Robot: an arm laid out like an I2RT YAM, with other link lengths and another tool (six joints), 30 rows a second.
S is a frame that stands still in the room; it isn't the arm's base.
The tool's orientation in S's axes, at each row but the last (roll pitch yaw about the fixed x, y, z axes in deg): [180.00 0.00 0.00]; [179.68 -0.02 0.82]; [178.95 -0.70 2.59]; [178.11 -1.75 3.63]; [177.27 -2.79 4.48]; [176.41 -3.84 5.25]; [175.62 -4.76 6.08]
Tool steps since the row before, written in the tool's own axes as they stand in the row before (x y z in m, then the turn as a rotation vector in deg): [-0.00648 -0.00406 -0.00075 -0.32 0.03 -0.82]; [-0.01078 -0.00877 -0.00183 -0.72 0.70 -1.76]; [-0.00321 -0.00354 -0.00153 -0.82 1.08 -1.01]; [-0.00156 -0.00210 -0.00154 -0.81 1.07 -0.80]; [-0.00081 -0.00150 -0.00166 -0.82 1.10 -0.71]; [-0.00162 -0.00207 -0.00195 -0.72 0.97 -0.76]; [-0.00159 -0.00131 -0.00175 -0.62 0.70 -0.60]
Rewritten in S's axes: [-0.00648 0.00406 0.00075 -0.32 -0.03 0.82]; [-0.01091 0.00862 0.00178 -0.71 -0.70 1.76]; [-0.00339 0.00342 0.00143 -0.78 -1.10 1.02]; [-0.00174 0.00204 0.00142 -0.77 -1.09 0.81]; [-0.00101 0.00150 0.00155 -0.77 -1.13 0.72]; [-0.00193 0.00202 0.00170 -0.69 -0.99 0.77]; [-0.00186 0.00125 0.00151 -0.60 -0.72 0.60]
